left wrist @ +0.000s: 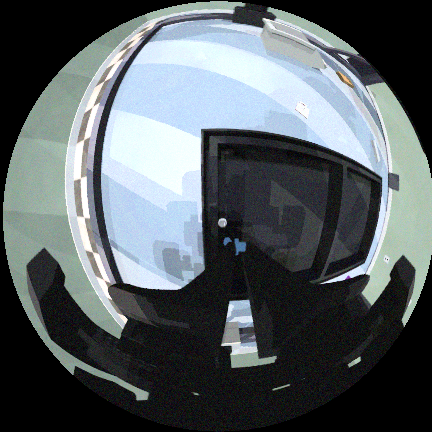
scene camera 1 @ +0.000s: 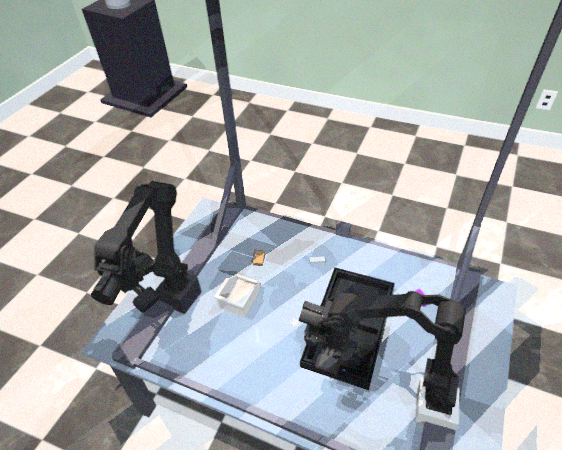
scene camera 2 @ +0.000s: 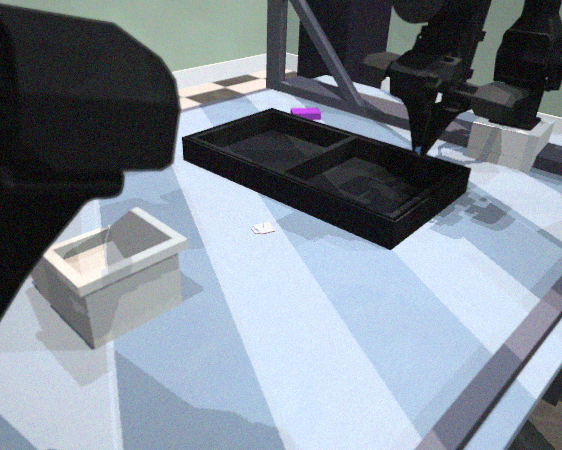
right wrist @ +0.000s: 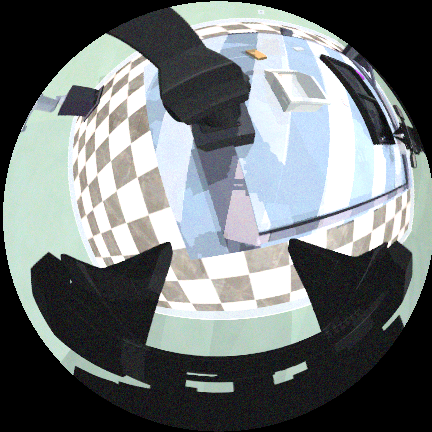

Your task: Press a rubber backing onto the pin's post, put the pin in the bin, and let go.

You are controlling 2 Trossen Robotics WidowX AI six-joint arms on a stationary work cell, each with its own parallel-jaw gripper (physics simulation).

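Places are measured from the left arm's base along level axes (x ahead, y left, z up), in millimetres.
Where they show: left gripper, fingertip midpoint: (left wrist: 238, 247) (scene camera 1: 333, 354) (scene camera 2: 419, 153); right gripper, fingertip midpoint: (scene camera 1: 133, 297) (right wrist: 232, 247); left arm's base, origin of the base link: (scene camera 1: 439, 400) (scene camera 2: 514, 121); right arm's base, origin of the base link: (scene camera 1: 176, 283) (right wrist: 217, 113).
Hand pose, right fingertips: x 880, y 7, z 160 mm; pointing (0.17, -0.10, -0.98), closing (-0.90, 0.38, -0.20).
Note:
Things, the pixels of their top centre, and the offset from my right fingertips. "*": a spot on its surface instead.
- pin, middle of its top: (scene camera 2: 263, 222) (left wrist: 305, 106) 430 mm back, 169 mm right, 209 mm down
- black tray, middle of its top: (scene camera 2: 319, 152) (left wrist: 338, 227) (scene camera 1: 350, 319) 606 mm back, 203 mm right, 181 mm down
- white open bin, surface spot: (scene camera 2: 137, 300) (right wrist: 304, 106) * 221 mm back, 149 mm right, 189 mm down
- small blue rubber backing, middle of its top: (left wrist: 241, 250) (scene camera 2: 419, 145) 580 mm back, 46 mm right, 121 mm down
- small light round thing, middle of its top: (left wrist: 222, 223) 593 mm back, 38 mm right, 207 mm down
- orange block, middle of its top: (right wrist: 255, 52) (scene camera 1: 258, 256) 236 mm back, 392 mm right, 204 mm down
- flat white piece, middle of its top: (left wrist: 376, 150) (scene camera 1: 317, 259) 444 mm back, 438 mm right, 208 mm down
- purple block, middle of its top: (scene camera 2: 305, 110) (scene camera 1: 421, 296) 814 mm back, 369 mm right, 205 mm down
- white box, middle of its top: (scene camera 2: 514, 121) (left wrist: 216, 349) (scene camera 1: 439, 400) 880 mm back, 7 mm right, 160 mm down
The pin (scene camera 2: 263, 229) (left wrist: 302, 109), a small white plate with a thin upright post, lies on the table between the black tray (scene camera 2: 300, 200) (left wrist: 280, 137) and the white open bin (scene camera 2: 137, 300) (left wrist: 297, 46) (right wrist: 306, 106). My left gripper (scene camera 2: 420, 151) (left wrist: 238, 247) is shut on a small blue rubber backing (scene camera 2: 418, 149) (left wrist: 240, 246) at its fingertips, over the tray's end, apart from the pin. A small light round thing (left wrist: 222, 222) shows near the tips in the left wrist view; I cannot tell what it is. My right gripper (right wrist: 232, 247) is open and empty, away from the pin and bin.
An orange block (scene camera 1: 258, 257) (right wrist: 256, 54) and a flat white piece (scene camera 1: 317, 259) lie toward the back of the table. A purple block (scene camera 1: 419, 292) (scene camera 2: 305, 113) lies beyond the tray. Another white box (scene camera 1: 437, 421) (scene camera 2: 482, 145) is by the left arm's base. Frame posts rise at the table's sides.

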